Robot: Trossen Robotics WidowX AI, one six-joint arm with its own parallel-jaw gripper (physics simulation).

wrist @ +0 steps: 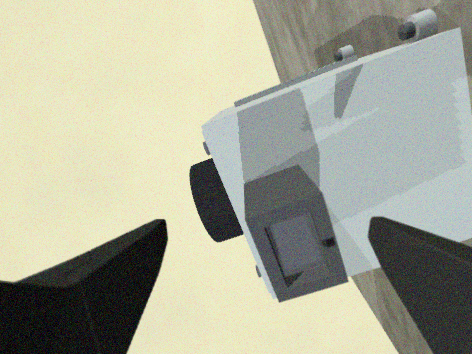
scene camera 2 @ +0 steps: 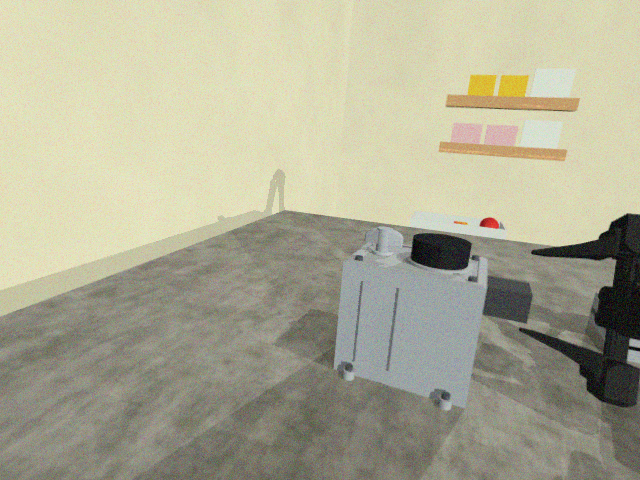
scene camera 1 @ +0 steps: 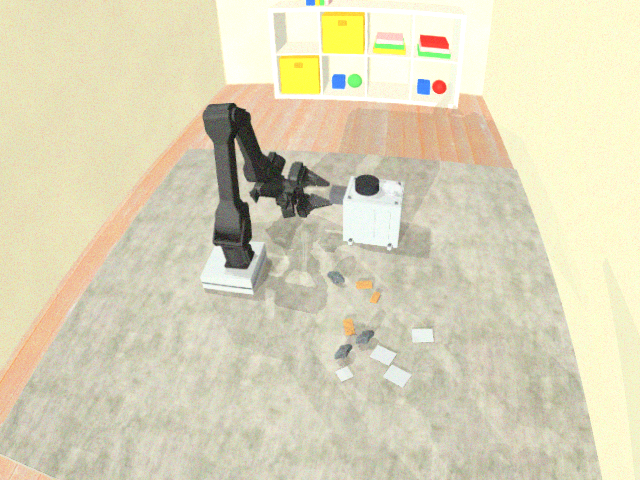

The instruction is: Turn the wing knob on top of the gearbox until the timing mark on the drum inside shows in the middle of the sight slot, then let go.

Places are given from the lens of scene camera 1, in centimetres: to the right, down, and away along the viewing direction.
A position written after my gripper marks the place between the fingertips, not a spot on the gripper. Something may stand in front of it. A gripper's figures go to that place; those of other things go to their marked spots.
my gripper (scene camera 1: 330, 194): 3, -12, 116
gearbox (scene camera 1: 370, 216): 13, -6, 112
